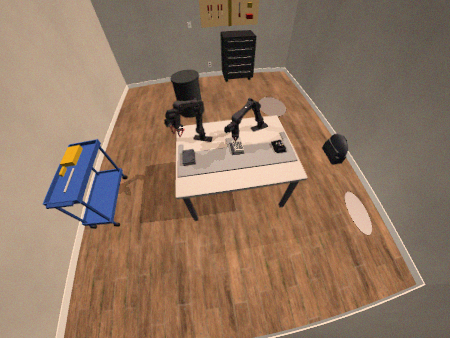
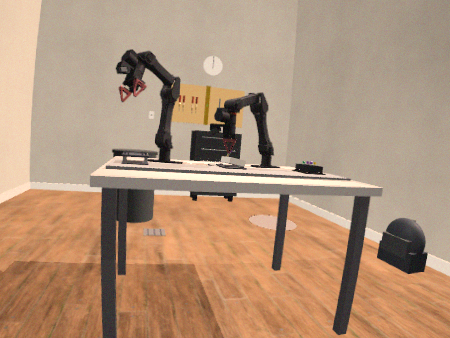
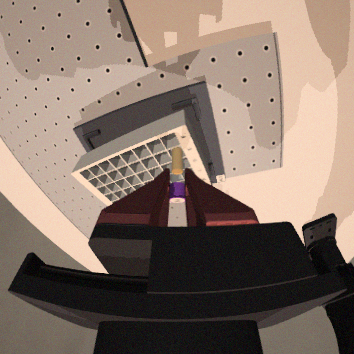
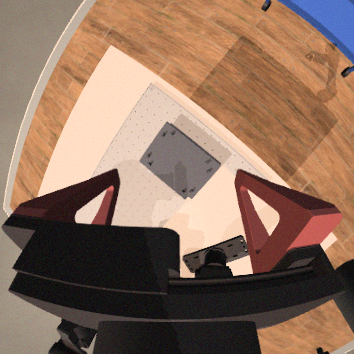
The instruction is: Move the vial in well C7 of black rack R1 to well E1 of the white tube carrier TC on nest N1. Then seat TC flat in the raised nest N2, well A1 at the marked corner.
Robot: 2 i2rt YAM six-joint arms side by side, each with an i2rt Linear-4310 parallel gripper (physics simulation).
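Observation:
The white tube carrier TC sits on the dark nest N1 near the table's middle. My left gripper is shut on a vial with a purple cap and an amber lower part. The vial is over the lettered edge side of TC; its exact well is unclear. My right gripper is open and empty, high above the table's left part. The raised nest N2 is a bare dark plate. Black rack R1 stands at the right with coloured caps.
A grey perforated board lies under the nests and rack on the white table. The right arm's base and the left arm's base stand at the table's back. A blue cart stands on the floor at the left.

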